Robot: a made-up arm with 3 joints. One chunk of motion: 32 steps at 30 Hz.
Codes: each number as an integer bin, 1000 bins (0 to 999) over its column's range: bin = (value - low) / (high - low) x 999, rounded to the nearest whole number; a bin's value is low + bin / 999 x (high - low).
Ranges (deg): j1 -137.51..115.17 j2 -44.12..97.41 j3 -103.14..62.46
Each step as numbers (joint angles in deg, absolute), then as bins.
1 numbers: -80.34 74.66 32.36
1 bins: 226 838 817
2 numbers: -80.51 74.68 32.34
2 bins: 225 839 817
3 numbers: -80.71 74.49 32.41
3 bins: 225 837 818
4 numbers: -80.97 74.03 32.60
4 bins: 224 834 819
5 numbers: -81.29 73.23 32.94
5 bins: 222 828 821
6 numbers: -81.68 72.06 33.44
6 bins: 221 820 824
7 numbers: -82.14 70.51 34.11
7 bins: 219 809 828
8 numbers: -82.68 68.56 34.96
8 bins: 217 795 833
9 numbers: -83.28 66.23 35.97
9 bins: 214 779 839
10 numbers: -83.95 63.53 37.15
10 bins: 212 760 846
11 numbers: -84.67 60.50 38.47
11 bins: 209 738 854
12 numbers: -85.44 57.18 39.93
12 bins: 206 715 863
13 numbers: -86.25 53.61 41.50
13 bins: 203 690 873
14 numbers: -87.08 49.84 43.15
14 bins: 199 663 883
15 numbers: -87.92 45.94 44.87
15 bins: 196 636 893
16 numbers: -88.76 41.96 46.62
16 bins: 193 608 903
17 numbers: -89.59 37.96 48.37
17 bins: 189 579 914
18 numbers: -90.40 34.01 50.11
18 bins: 186 551 924
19 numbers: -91.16 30.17 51.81
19 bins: 183 524 935
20 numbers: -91.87 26.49 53.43
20 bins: 180 498 945
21 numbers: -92.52 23.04 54.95
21 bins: 178 474 954
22 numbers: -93.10 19.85 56.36
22 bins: 176 452 962
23 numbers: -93.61 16.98 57.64
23 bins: 174 431 970
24 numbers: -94.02 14.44 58.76
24 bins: 172 413 977
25 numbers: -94.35 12.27 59.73
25 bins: 171 398 983
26 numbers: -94.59 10.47 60.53
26 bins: 170 385 987
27 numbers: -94.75 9.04 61.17
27 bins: 169 375 991
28 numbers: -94.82 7.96 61.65
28 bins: 169 368 994
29 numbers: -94.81 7.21 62.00
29 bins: 169 362 996
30 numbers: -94.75 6.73 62.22
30 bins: 169 359 998
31 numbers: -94.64 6.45 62.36
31 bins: 169 357 998
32 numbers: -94.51 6.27 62.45
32 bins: 170 356 999
